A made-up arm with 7 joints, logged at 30 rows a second.
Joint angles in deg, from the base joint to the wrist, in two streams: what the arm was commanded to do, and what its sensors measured. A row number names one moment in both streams.
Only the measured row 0 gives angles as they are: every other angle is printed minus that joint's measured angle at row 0.
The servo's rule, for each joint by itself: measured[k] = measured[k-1] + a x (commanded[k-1-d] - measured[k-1]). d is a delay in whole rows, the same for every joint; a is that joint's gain. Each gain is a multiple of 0.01, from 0.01 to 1. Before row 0 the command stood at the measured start. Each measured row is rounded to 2 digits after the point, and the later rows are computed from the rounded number. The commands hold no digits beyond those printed.
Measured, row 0:
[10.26 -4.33 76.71 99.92 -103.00 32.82 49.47]
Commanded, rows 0 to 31:
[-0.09 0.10 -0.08 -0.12 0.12 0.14 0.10]
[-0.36 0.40 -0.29 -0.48 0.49 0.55 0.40]
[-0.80 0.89 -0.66 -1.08 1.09 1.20 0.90]
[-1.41 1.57 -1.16 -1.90 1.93 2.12 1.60]
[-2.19 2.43 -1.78 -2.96 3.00 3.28 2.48]
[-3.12 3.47 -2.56 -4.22 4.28 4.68 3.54]
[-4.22 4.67 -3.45 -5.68 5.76 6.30 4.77]
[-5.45 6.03 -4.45 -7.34 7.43 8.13 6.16]
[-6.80 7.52 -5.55 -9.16 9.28 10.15 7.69]
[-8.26 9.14 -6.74 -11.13 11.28 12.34 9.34]
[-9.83 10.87 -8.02 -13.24 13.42 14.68 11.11]
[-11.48 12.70 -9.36 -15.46 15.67 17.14 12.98]
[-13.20 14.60 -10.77 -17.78 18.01 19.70 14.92]
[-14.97 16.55 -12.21 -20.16 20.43 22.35 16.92]
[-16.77 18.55 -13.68 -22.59 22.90 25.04 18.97]
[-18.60 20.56 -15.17 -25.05 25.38 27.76 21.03]
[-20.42 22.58 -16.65 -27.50 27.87 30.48 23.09]
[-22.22 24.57 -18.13 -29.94 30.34 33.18 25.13]
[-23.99 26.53 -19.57 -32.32 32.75 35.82 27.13]
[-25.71 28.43 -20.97 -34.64 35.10 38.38 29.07]
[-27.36 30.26 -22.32 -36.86 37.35 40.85 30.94]
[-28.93 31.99 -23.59 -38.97 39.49 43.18 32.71]
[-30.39 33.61 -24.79 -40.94 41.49 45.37 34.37]
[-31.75 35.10 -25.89 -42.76 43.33 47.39 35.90]
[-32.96 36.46 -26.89 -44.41 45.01 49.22 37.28]
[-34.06 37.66 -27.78 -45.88 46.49 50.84 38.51]
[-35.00 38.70 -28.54 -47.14 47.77 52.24 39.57]
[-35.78 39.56 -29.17 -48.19 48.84 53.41 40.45]
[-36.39 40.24 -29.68 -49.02 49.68 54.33 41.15]
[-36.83 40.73 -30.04 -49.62 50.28 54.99 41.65]
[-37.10 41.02 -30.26 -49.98 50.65 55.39 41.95]
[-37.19 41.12 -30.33 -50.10 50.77 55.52 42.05]
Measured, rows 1 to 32:
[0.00 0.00 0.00 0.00 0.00 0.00 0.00]
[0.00 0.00 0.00 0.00 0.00 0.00 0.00]
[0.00 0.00 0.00 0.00 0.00 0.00 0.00]
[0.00 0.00 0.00 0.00 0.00 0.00 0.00]
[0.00 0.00 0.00 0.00 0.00 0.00 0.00]
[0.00 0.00 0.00 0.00 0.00 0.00 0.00]
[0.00 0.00 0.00 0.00 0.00 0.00 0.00]
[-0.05 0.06 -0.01 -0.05 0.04 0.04 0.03]
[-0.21 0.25 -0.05 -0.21 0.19 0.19 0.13]
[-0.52 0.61 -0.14 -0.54 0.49 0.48 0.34]
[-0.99 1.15 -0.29 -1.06 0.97 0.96 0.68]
[-1.63 1.87 -0.51 -1.78 1.64 1.63 1.17]
[-2.42 2.77 -0.82 -2.71 2.51 2.51 1.81]
[-3.37 3.83 -1.21 -3.84 3.58 3.61 2.61]
[-4.47 5.06 -1.70 -5.17 4.85 4.92 3.57]
[-5.70 6.44 -2.28 -6.69 6.31 6.44 4.68]
[-7.06 7.95 -2.95 -8.38 7.95 8.15 5.94]
[-8.53 9.59 -3.71 -10.23 9.76 10.04 7.34]
[-10.09 11.33 -4.56 -12.22 11.71 12.10 8.86]
[-11.74 13.16 -5.49 -14.33 13.79 14.30 10.50]
[-13.45 15.06 -6.50 -16.55 15.98 16.63 12.23]
[-15.21 17.01 -7.58 -18.85 18.26 19.07 14.05]
[-17.01 19.00 -8.72 -21.21 20.61 21.59 15.93]
[-18.82 21.00 -9.91 -23.60 23.01 24.17 17.86]
[-20.62 23.00 -11.14 -26.01 25.43 26.78 19.82]
[-22.41 24.98 -12.40 -28.41 27.85 29.40 21.79]
[-24.16 26.91 -13.69 -30.78 30.24 32.00 23.76]
[-25.86 28.79 -14.98 -33.09 32.59 34.57 25.70]
[-27.49 30.58 -16.27 -35.32 34.87 37.07 27.59]
[-29.03 32.28 -17.55 -37.46 37.05 39.48 29.42]
[-30.47 33.86 -18.80 -39.47 39.12 41.77 31.17]
[-31.79 35.32 -20.01 -41.35 41.06 43.93 32.82]
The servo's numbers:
d 7
a 0.53 0.56 0.15 0.38 0.33 0.29 0.27

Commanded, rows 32 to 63:
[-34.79 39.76 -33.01 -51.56 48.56 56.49 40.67]
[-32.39 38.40 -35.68 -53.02 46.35 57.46 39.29]
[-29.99 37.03 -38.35 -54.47 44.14 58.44 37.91]
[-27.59 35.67 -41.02 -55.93 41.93 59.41 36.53]
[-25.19 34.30 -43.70 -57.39 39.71 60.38 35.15]
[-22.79 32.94 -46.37 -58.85 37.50 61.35 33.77]
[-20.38 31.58 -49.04 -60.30 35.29 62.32 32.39]
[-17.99 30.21 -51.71 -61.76 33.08 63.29 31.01]
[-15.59 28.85 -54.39 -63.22 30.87 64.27 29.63]
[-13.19 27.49 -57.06 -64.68 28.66 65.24 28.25]
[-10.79 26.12 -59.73 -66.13 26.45 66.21 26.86]
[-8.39 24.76 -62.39 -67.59 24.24 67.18 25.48]
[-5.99 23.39 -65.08 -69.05 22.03 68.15 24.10]
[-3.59 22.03 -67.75 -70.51 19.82 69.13 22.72]
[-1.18 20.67 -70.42 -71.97 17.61 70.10 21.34]
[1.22 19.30 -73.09 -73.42 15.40 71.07 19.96]
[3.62 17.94 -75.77 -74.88 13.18 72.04 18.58]
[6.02 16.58 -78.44 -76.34 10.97 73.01 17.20]
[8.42 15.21 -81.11 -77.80 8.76 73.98 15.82]
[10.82 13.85 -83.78 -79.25 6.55 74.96 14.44]
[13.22 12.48 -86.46 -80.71 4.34 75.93 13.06]
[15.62 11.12 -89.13 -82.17 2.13 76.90 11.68]
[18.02 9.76 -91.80 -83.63 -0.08 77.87 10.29]
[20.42 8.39 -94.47 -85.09 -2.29 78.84 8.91]
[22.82 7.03 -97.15 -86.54 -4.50 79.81 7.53]
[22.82 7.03 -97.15 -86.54 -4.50 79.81 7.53]
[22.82 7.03 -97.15 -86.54 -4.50 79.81 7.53]
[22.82 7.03 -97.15 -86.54 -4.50 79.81 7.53]
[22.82 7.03 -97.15 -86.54 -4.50 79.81 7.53]
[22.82 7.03 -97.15 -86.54 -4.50 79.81 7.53]
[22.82 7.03 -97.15 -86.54 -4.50 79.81 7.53]
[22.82 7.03 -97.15 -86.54 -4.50 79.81 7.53]
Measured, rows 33 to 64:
[-32.99 36.63 -21.18 -43.07 42.85 45.93 34.36]
[-34.06 37.79 -22.28 -44.62 44.47 47.76 35.77]
[-34.97 38.78 -23.31 -45.98 45.91 49.40 37.03]
[-35.72 39.60 -24.27 -47.14 47.15 50.83 38.14]
[-36.31 40.23 -25.14 -48.08 48.18 52.04 39.09]
[-36.73 40.67 -25.91 -48.80 49.00 53.01 39.86]
[-36.97 40.92 -26.57 -49.29 49.58 53.74 40.45]
[-35.81 40.27 -27.54 -50.15 49.24 54.54 40.51]
[-34.00 39.22 -28.76 -51.24 48.29 55.39 40.18]
[-31.87 37.99 -30.20 -52.47 46.92 56.27 39.57]
[-29.60 36.69 -31.82 -53.78 45.27 57.18 38.75]
[-27.26 35.35 -33.60 -55.15 43.44 58.11 37.78]
[-24.89 34.00 -35.52 -56.56 41.48 59.05 36.70]
[-22.50 32.64 -37.55 -57.98 39.44 60.00 35.54]
[-20.11 31.28 -39.67 -59.42 37.34 60.95 34.32]
[-17.71 29.92 -41.88 -60.86 35.20 61.91 33.05]
[-15.31 28.56 -44.16 -62.31 33.04 62.88 31.75]
[-12.91 27.19 -46.50 -63.76 30.87 63.85 30.43]
[-10.51 25.83 -48.88 -65.22 28.68 64.82 29.09]
[-8.11 24.46 -51.31 -66.68 26.49 65.79 27.74]
[-5.71 23.10 -53.78 -68.14 24.29 66.76 26.38]
[-3.31 21.74 -56.28 -69.60 22.09 67.73 25.02]
[-0.91 20.37 -58.80 -71.05 19.88 68.70 23.65]
[1.49 19.01 -61.35 -72.51 17.67 69.67 22.28]
[3.89 17.65 -63.91 -73.97 15.46 70.64 20.91]
[6.29 16.28 -66.49 -75.43 13.25 71.61 19.54]
[8.69 14.92 -69.08 -76.88 11.04 72.58 18.16]
[11.09 13.55 -71.69 -78.34 8.83 73.55 16.78]
[13.49 12.19 -74.31 -79.80 6.62 74.52 15.40]
[15.89 10.83 -76.93 -81.26 4.41 75.49 14.02]
[18.29 9.46 -79.56 -82.72 2.20 76.46 12.64]
[20.69 8.10 -82.20 -84.17 -0.01 77.43 11.26]

